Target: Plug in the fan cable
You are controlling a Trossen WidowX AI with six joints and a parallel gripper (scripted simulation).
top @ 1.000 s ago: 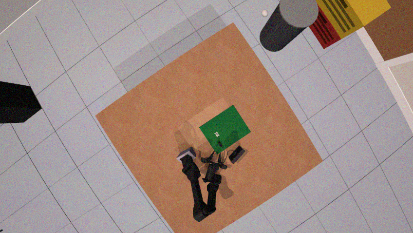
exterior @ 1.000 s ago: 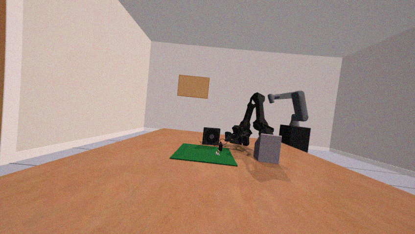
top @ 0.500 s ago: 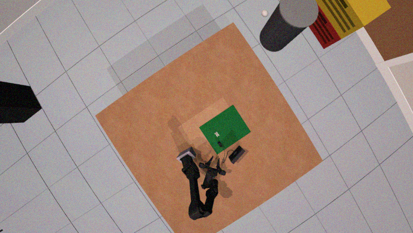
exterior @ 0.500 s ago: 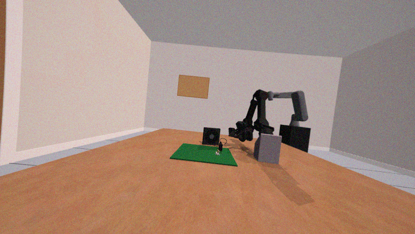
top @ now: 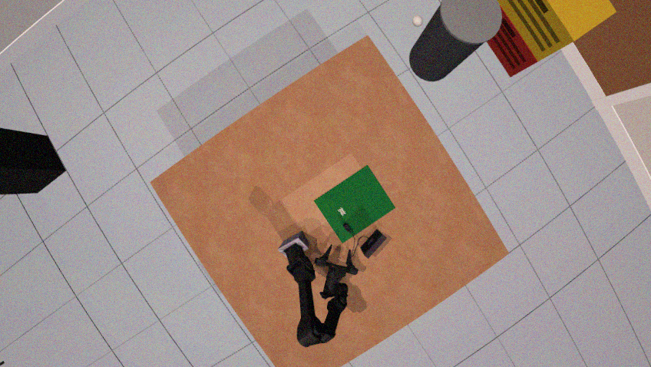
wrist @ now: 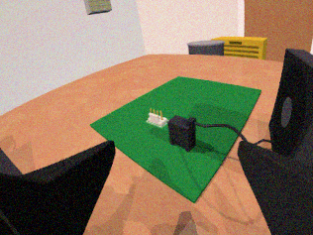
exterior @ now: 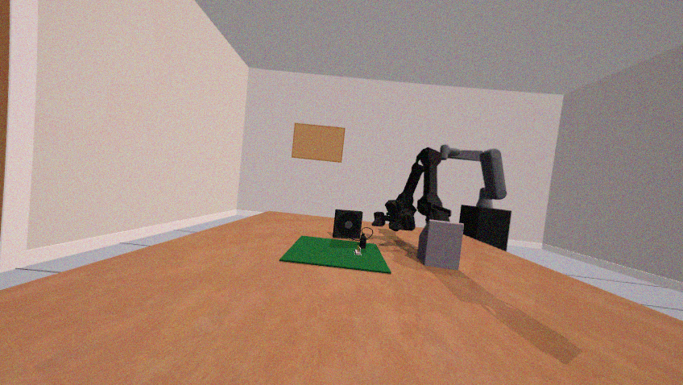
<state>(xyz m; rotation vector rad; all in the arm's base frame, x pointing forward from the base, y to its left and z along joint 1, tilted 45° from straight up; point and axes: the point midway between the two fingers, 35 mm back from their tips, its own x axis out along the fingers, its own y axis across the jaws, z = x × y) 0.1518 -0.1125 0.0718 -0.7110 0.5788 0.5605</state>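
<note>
The dark fan is 13 cm ahead of my gripper tip, 6 cm to the right of it and 2 cm below it. From my gripper tip the other things lie so: black plug (7 cm ahead, 6 cm below, 5 cm to the left); then white four-pin fan header (12 cm to the left, 9 cm ahead, 8 cm below); then green board (16 cm ahead, 12 cm to the left, 9 cm below).
</note>
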